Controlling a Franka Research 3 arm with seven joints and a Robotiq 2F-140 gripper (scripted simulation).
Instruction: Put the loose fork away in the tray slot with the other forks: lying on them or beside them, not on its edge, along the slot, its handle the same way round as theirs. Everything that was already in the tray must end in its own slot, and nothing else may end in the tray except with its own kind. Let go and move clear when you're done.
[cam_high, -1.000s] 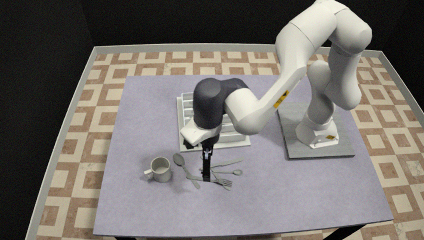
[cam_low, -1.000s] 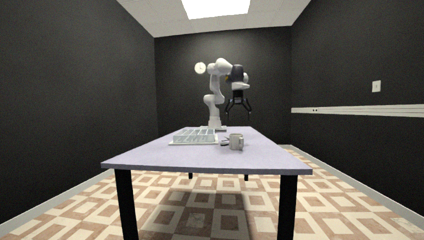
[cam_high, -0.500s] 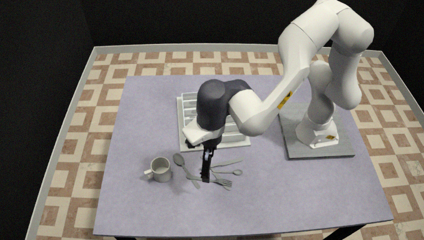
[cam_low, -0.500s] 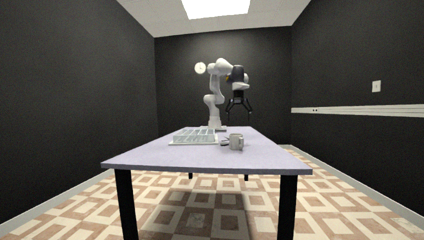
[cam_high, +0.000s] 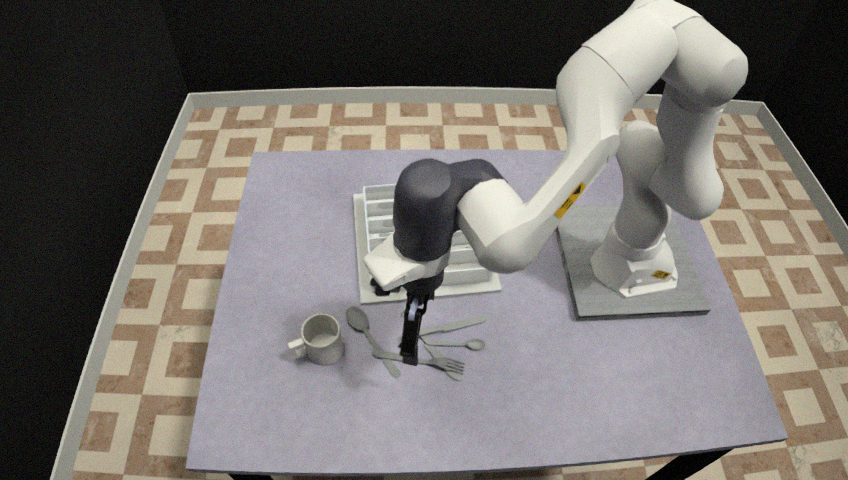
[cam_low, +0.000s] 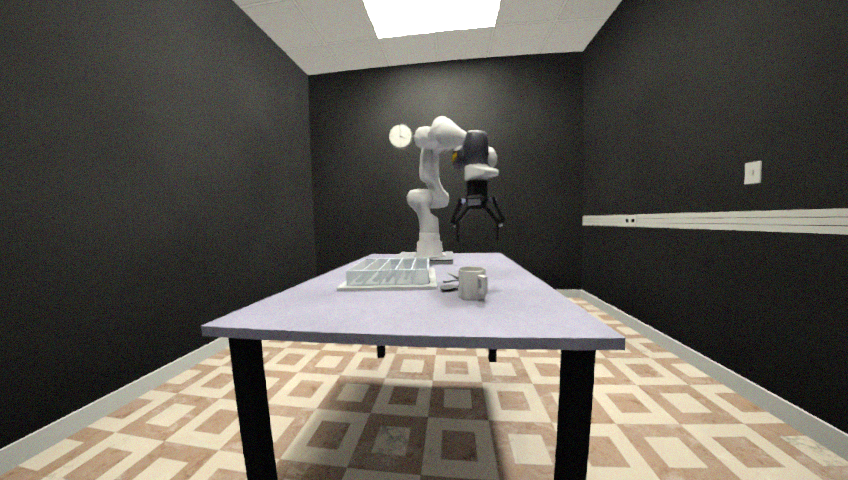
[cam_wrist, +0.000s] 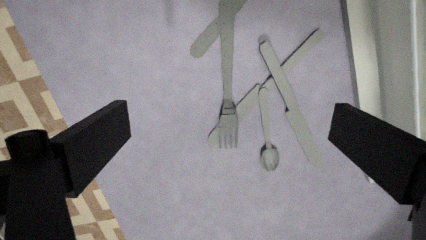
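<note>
My hand is 4 cm past the knife, 8 cm to the left of it and 15 cm above it. Round my hand: white mug 20 cm ahead, 3 cm to the right, 12 cm below; spoon 4 cm behind, 28 cm to the right, 14 cm below.
</note>
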